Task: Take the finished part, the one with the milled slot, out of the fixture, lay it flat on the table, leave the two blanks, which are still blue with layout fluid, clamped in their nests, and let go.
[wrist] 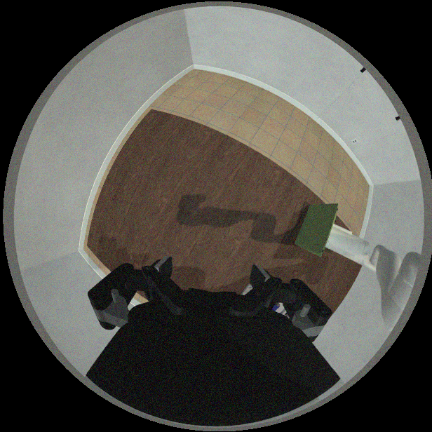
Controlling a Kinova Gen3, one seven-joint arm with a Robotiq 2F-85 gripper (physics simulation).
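My gripper (211,270) is open and empty, high above the dark brown wooden table (150,165). Its two black fingers stand wide apart at the lower middle of the wrist view. A small pale and blue piece (279,308) shows through the right finger's linkage. It may be part of the fixture with a blue blank, but too little shows to tell. The finished part with the milled slot cannot be made out. The gripper's black body covers the lower part of the view.
A green box-like block (317,230) stands at the right side of the table, close to the robot's white arm (350,247). The arm's shadow falls across the table's middle. Tan tiled floor (240,115) lies past the far edge, with grey walls around.
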